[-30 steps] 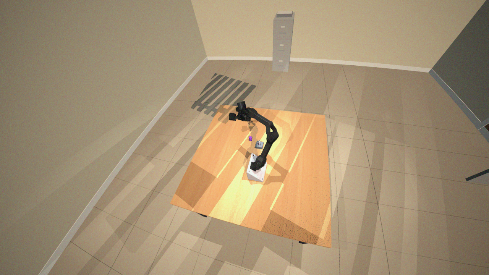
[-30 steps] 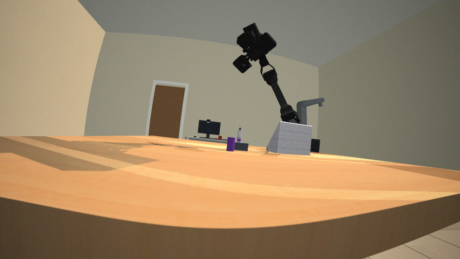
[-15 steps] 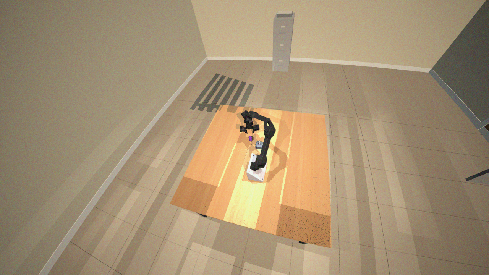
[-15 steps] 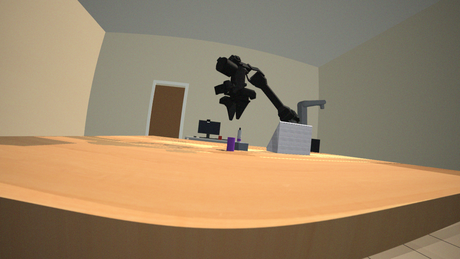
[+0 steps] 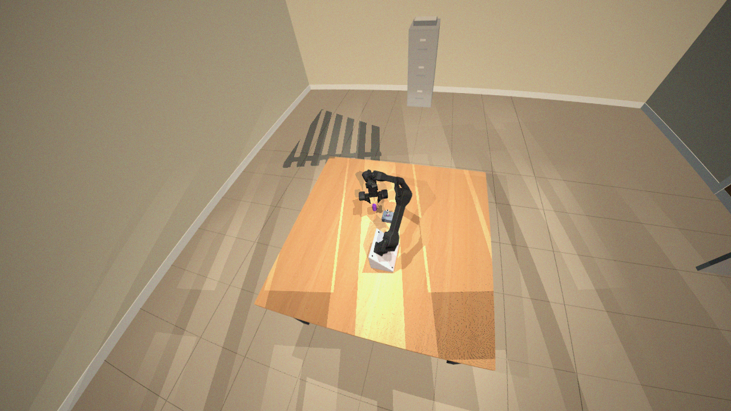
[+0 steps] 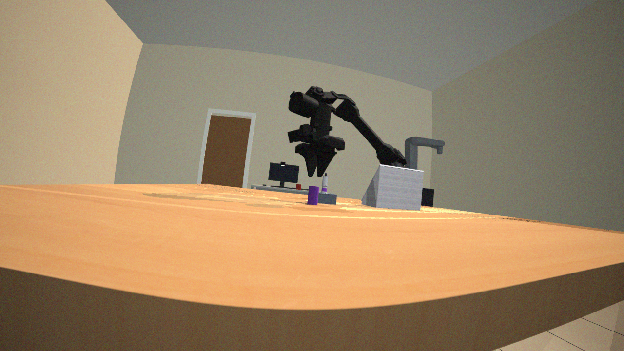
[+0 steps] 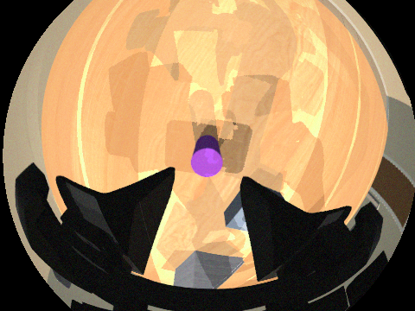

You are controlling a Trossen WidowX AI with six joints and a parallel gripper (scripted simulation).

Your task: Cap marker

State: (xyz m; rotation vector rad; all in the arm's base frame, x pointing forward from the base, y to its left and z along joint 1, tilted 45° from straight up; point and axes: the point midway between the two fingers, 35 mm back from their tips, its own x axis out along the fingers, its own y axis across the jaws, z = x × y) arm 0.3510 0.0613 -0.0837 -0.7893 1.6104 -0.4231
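The purple cap lies 50 mm below my gripper tip. The rest, counted from my gripper tip: grey holder block: 60 mm behind, 100 mm to the right, 60 mm below.
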